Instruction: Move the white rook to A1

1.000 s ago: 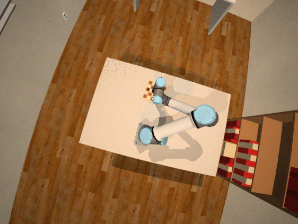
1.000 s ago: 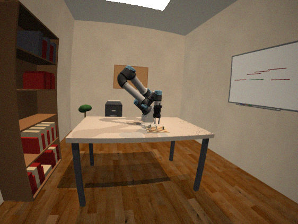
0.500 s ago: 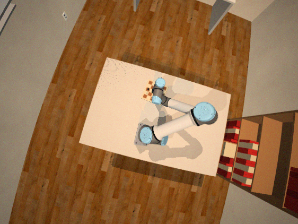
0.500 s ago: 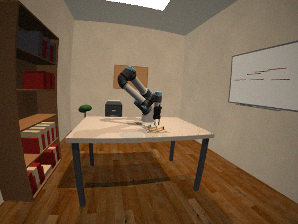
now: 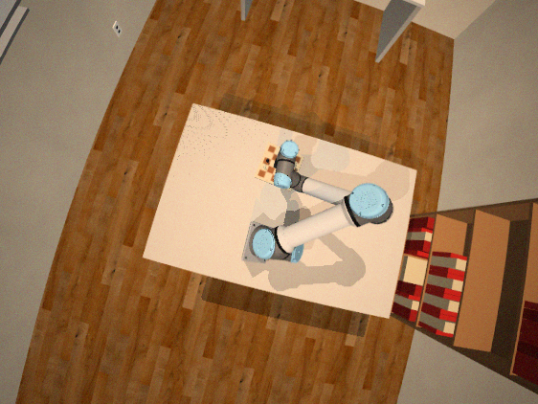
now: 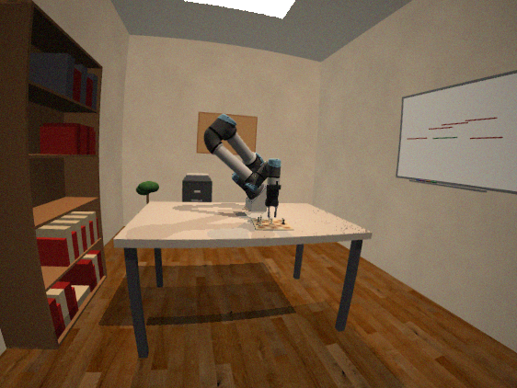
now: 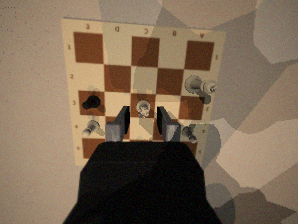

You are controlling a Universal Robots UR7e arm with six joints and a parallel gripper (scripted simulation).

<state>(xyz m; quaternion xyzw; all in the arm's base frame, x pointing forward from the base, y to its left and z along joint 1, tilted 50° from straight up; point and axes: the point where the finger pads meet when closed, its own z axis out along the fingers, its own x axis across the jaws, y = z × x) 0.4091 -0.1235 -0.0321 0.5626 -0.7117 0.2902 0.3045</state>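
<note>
The white rook is 40 mm below my hand. From my hand the other things lie so: chessboard: 60 mm below; black piece: 20 mm ahead, 70 mm to the left, 40 mm below.
</note>
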